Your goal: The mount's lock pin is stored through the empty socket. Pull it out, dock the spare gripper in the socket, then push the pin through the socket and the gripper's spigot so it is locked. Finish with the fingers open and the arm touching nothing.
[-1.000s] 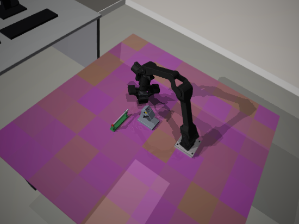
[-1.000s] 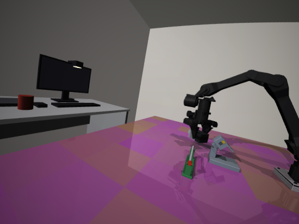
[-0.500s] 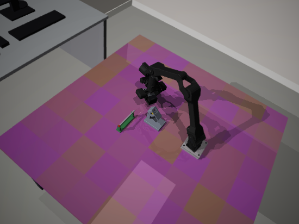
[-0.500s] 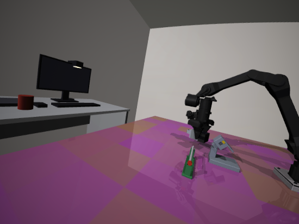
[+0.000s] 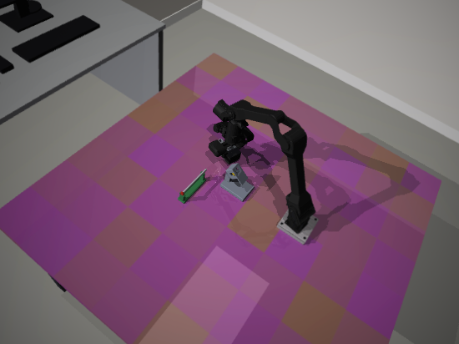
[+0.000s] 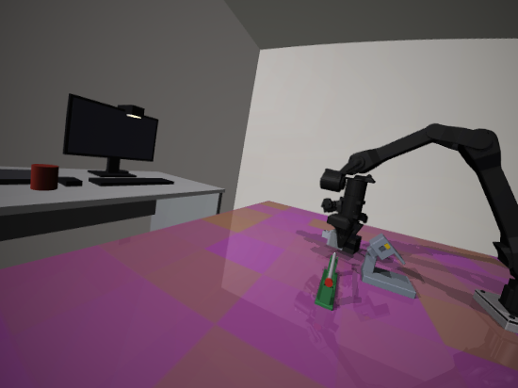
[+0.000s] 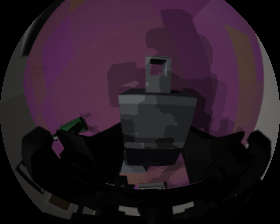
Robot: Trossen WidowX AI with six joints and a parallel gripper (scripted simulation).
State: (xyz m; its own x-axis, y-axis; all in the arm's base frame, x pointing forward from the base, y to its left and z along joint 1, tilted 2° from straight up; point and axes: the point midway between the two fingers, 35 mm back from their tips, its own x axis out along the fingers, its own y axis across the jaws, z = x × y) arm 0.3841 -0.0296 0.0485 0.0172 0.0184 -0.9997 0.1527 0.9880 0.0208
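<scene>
The grey mount lies 110 mm behind my gripper tip, 80 mm to the left of it and 20 mm above it. Round my gripper tip: spare gripper: 20 mm ahead, 20 mm above; then green cradle: 20 mm behind, 210 mm to the left, 10 mm below.
</scene>
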